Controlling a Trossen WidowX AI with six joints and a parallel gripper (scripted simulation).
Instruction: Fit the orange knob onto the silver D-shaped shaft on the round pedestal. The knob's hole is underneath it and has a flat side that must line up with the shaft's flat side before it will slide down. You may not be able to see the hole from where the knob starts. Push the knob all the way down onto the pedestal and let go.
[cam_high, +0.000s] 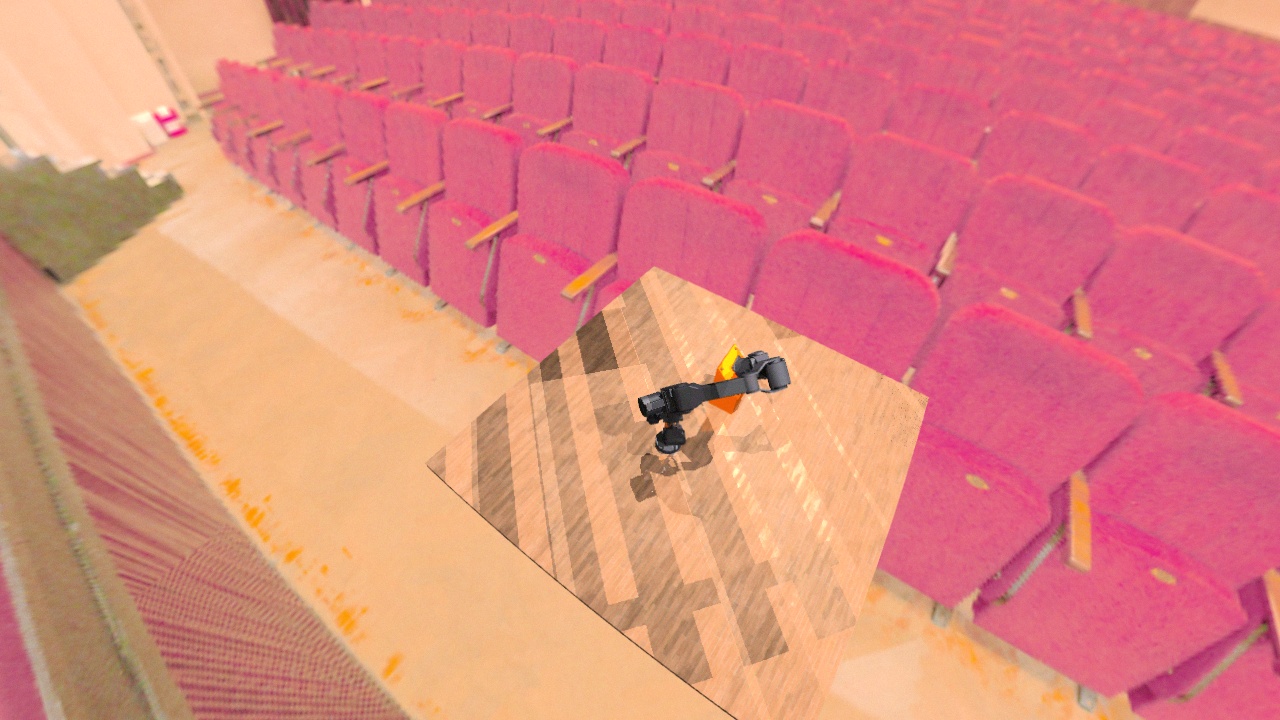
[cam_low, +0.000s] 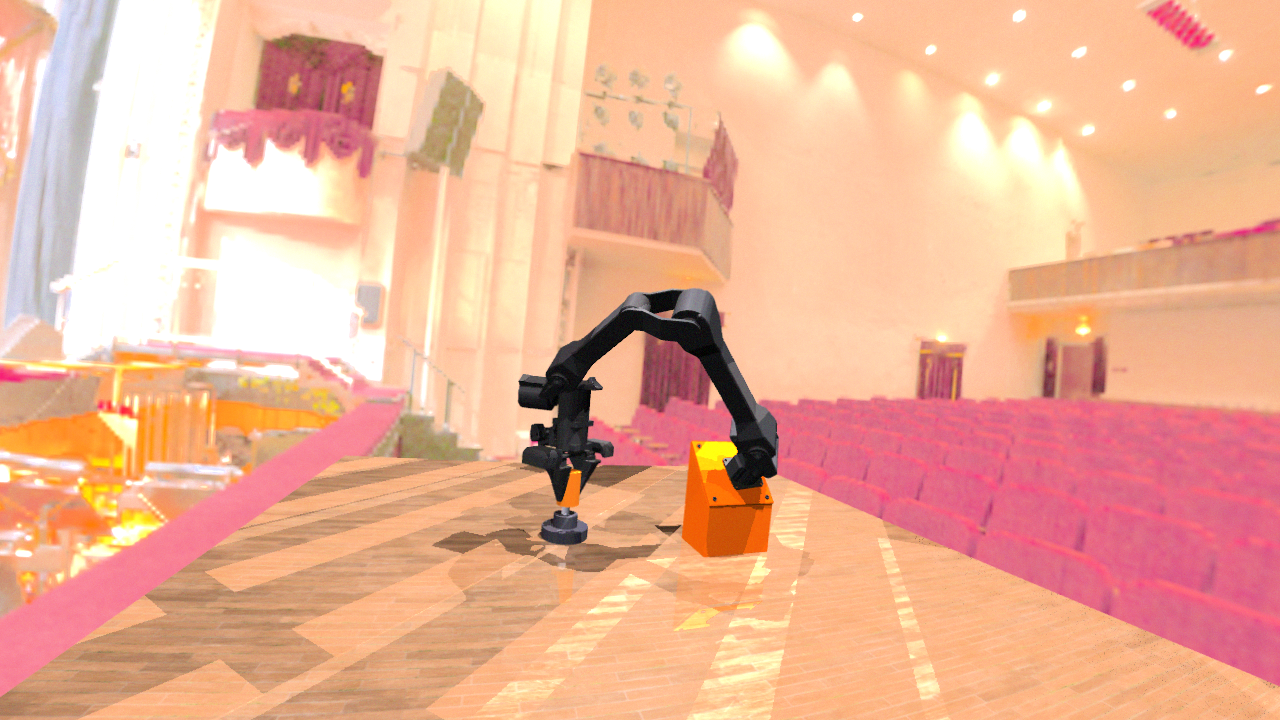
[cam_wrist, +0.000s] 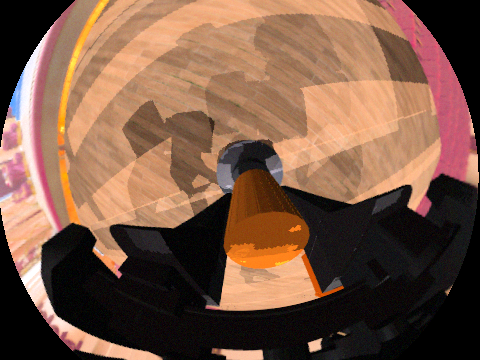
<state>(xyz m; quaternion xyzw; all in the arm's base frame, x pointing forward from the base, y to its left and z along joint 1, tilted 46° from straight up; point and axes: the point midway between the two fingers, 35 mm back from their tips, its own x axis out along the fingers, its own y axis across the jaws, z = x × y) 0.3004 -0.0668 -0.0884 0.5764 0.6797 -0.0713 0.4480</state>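
Right now the orange knob is 4 cm above my gripper tip. The rest, counted from my gripper tip: round pedestal (4 cm below).
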